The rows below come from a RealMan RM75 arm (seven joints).
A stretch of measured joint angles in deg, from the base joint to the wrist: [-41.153, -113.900, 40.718, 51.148, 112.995, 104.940, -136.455]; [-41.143, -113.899, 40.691, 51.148, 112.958, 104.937, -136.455]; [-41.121, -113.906, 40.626, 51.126, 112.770, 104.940, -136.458]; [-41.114, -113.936, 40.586, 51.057, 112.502, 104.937, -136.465]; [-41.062, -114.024, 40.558, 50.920, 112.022, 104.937, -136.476]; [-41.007, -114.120, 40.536, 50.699, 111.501, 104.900, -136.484]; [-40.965, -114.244, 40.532, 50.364, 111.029, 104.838, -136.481]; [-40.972, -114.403, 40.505, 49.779, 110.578, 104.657, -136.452]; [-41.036, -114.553, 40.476, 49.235, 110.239, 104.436, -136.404]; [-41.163, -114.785, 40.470, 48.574, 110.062, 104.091, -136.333]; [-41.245, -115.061, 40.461, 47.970, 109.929, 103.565, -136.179]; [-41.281, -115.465, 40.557, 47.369, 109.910, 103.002, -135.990]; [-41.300, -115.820, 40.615, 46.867, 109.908, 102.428, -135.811]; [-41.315, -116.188, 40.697, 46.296, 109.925, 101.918, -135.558]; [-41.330, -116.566, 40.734, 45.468, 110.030, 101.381, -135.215]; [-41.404, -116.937, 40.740, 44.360, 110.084, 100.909, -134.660]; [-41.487, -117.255, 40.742, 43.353, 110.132, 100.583, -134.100]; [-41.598, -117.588, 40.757, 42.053, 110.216, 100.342, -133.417]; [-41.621, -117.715, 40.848, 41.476, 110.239, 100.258, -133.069]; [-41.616, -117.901, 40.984, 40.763, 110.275, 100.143, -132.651]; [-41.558, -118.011, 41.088, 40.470, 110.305, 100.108, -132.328]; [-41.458, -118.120, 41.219, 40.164, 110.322, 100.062, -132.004]
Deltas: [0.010, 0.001, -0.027, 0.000, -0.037, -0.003, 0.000]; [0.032, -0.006, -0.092, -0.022, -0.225, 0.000, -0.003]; [0.039, -0.036, -0.132, -0.091, -0.493, -0.003, -0.010]; [0.091, -0.124, -0.160, -0.228, -0.973, -0.003, -0.021]; [0.146, -0.220, -0.182, -0.449, -1.494, -0.040, -0.029]; [0.188, -0.344, -0.186, -0.784, -1.966, -0.102, -0.026]; [0.181, -0.503, -0.213, -1.369, -2.417, -0.283, 0.003]; [0.117, -0.653, -0.242, -1.913, -2.756, -0.504, 0.051]; [-0.010, -0.885, -0.248, -2.574, -2.933, -0.849, 0.122]; [-0.092, -1.161, -0.257, -3.178, -3.066, -1.375, 0.276]; [-0.128, -1.565, -0.161, -3.779, -3.085, -1.938, 0.465]; [-0.147, -1.920, -0.103, -4.281, -3.087, -2.512, 0.644]; [-0.162, -2.288, -0.021, -4.852, -3.070, -3.022, 0.897]; [-0.177, -2.666, 0.016, -5.680, -2.965, -3.559, 1.240]; [-0.251, -3.037, 0.022, -6.788, -2.911, -4.031, 1.795]; [-0.334, -3.355, 0.024, -7.795, -2.863, -4.357, 2.355]; [-0.445, -3.688, 0.039, -9.095, -2.779, -4.598, 3.038]; [-0.468, -3.815, 0.130, -9.672, -2.756, -4.682, 3.386]; [-0.463, -4.001, 0.266, -10.385, -2.720, -4.797, 3.804]; [-0.405, -4.111, 0.370, -10.678, -2.690, -4.832, 4.127]; [-0.305, -4.220, 0.501, -10.984, -2.673, -4.878, 4.451]
